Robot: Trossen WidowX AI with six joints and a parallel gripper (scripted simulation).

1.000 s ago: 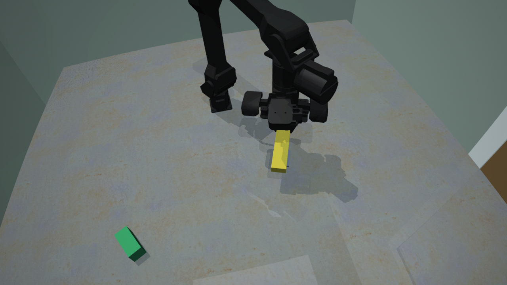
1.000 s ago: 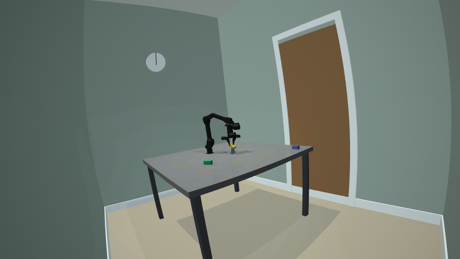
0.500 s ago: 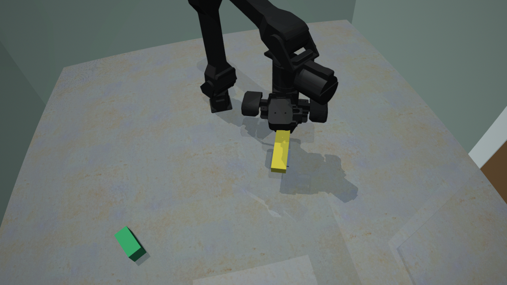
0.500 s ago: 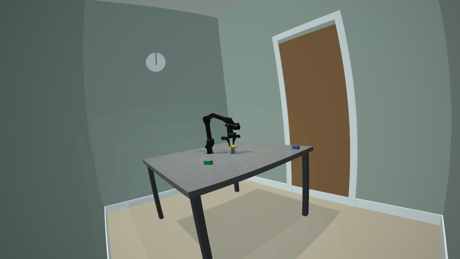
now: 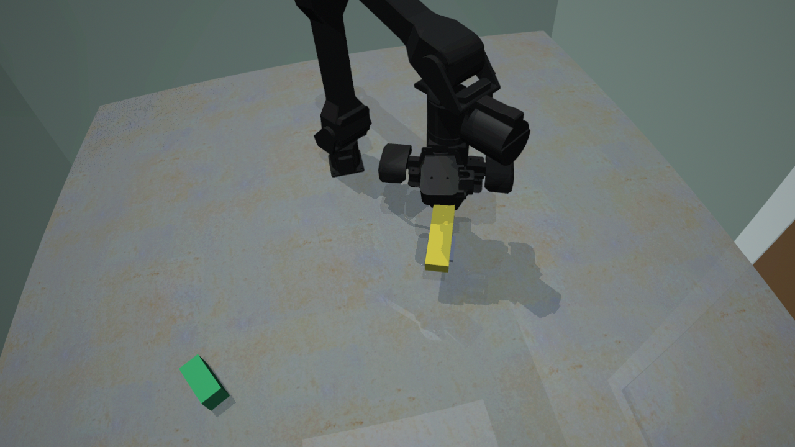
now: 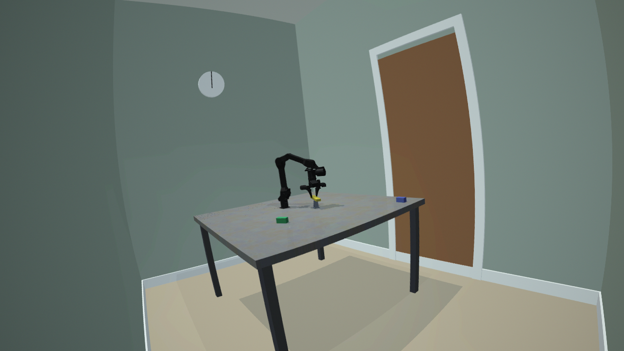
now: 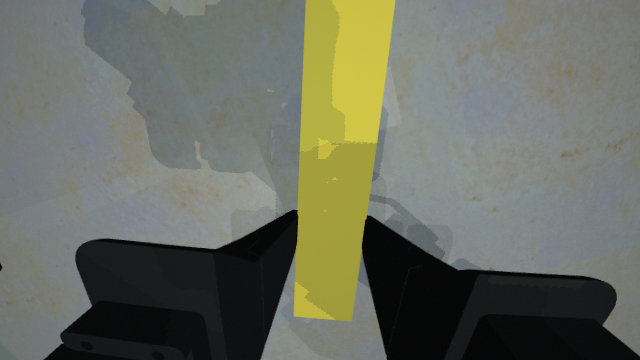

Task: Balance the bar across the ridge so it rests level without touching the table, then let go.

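The yellow bar is 3 cm ahead of my gripper tip and 1 cm to the right of it. The rest, counted from my gripper tip: blue block 52 cm ahead, 37 cm to the left, 5 cm below; green block 18 cm ahead, 39 cm to the right, 5 cm below.
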